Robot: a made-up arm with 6 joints. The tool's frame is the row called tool.
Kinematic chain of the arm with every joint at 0, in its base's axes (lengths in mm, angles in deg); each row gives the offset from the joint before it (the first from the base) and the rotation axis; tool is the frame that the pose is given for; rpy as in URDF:
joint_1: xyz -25 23.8 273.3 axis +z
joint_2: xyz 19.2 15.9 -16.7 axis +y
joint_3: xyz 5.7 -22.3 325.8 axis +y
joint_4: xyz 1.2 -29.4 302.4 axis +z
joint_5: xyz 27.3 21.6 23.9 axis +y
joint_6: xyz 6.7 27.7 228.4 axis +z
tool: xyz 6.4 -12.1 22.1 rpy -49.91 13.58 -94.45
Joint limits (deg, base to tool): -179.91..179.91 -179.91..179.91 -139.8..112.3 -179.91..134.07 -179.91..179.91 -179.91..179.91
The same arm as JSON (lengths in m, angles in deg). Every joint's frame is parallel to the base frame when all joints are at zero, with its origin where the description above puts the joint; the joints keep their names.
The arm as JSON. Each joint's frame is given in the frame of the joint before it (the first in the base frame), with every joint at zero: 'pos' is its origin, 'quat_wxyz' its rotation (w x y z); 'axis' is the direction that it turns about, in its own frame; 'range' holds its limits. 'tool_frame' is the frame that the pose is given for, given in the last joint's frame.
{
  "length_unit": "m",
  "angle_unit": "deg",
  "joints": [
    {
      "joint": "joint_1",
      "pos": [
        -0.025,
        0.0238,
        0.2733
      ],
      "quat_wxyz": [
        1.0,
        0.0,
        0.0,
        0.0
      ],
      "axis": "+z",
      "range": [
        -179.91,
        179.91
      ]
    },
    {
      "joint": "joint_2",
      "pos": [
        0.0192,
        0.0159,
        -0.0167
      ],
      "quat_wxyz": [
        1.0,
        0.0,
        0.0,
        0.0
      ],
      "axis": "+y",
      "range": [
        -179.91,
        179.91
      ]
    },
    {
      "joint": "joint_3",
      "pos": [
        0.0057,
        -0.0223,
        0.3258
      ],
      "quat_wxyz": [
        1.0,
        0.0,
        0.0,
        0.0
      ],
      "axis": "+y",
      "range": [
        -139.8,
        112.3
      ]
    },
    {
      "joint": "joint_4",
      "pos": [
        0.0012,
        -0.0294,
        0.3024
      ],
      "quat_wxyz": [
        1.0,
        0.0,
        0.0,
        0.0
      ],
      "axis": "+z",
      "range": [
        -179.91,
        134.07
      ]
    },
    {
      "joint": "joint_5",
      "pos": [
        0.0273,
        0.0216,
        0.0239
      ],
      "quat_wxyz": [
        1.0,
        0.0,
        0.0,
        0.0
      ],
      "axis": "+y",
      "range": [
        -179.91,
        179.91
      ]
    },
    {
      "joint": "joint_6",
      "pos": [
        0.0067,
        0.0277,
        0.2284
      ],
      "quat_wxyz": [
        1.0,
        0.0,
        0.0,
        0.0
      ],
      "axis": "+z",
      "range": [
        -179.91,
        179.91
      ]
    }
  ],
  "tool_frame": {
    "pos": [
      0.0064,
      -0.0121,
      0.0221
    ],
    "quat_wxyz": [
      0.648014,
      -0.205834,
      0.380315,
      -0.626953
    ]
  }
}

